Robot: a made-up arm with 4 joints.
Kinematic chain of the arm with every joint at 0, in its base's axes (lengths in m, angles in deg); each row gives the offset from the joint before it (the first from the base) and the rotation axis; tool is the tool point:
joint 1: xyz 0 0 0.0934 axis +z
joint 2: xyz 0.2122 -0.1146 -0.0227 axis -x
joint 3: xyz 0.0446 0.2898 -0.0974 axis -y
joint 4: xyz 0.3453 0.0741 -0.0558 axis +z
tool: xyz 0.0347 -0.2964 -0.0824
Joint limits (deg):
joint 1: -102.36..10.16
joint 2: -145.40..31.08
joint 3: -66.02..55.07
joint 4: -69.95..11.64
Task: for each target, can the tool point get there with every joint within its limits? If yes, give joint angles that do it. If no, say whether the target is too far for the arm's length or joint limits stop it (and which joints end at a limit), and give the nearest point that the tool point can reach.
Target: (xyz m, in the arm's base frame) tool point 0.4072 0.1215 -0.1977
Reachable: yes | joints -17.85 -44.39 -51.85 -10.13
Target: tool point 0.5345 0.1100 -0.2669
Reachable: yes | joints 0.46 -23.39 -27.38 1.02
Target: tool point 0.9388 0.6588 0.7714
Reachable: no: too far | nearest point 0.5387 0.2670 0.4019 | short by 0.671 m
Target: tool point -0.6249 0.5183 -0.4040
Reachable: no: joint limits stop it (at a limit: joint 1, joint 2, joint 3) | nearest point -0.3431 -0.1958 -0.3532 | short by 0.769 m
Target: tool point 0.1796 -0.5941 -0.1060
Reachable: yes | joints -82.94 -37.54 -6.06 -1.63
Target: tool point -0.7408 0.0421 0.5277
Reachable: no: joint limits stop it (at a limit: joint 1, joint 2, joint 3, joint 4) | nearest point -0.2063 -0.1212 0.3868 | short by 0.576 m
